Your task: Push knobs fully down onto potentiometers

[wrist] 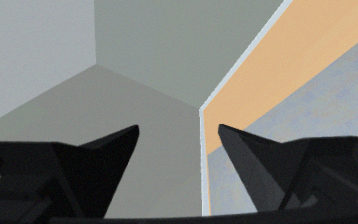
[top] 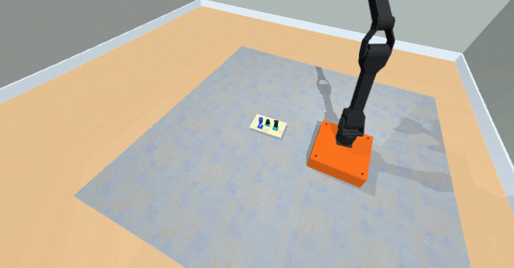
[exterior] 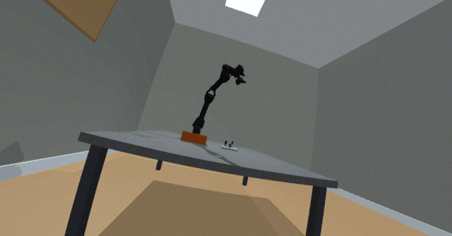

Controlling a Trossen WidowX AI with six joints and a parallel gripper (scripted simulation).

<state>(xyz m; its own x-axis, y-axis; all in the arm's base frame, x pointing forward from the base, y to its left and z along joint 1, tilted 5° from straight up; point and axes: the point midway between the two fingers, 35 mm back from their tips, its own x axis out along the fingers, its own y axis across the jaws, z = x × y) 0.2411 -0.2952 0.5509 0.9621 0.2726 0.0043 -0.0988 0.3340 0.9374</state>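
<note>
My gripper tip is now 590 mm above the black knob, 220 mm to the right of it and 20 mm short of it. Also, from my gripper tip: blue knob (580 mm below, 230 mm to the left, 90 mm ahead).
</note>
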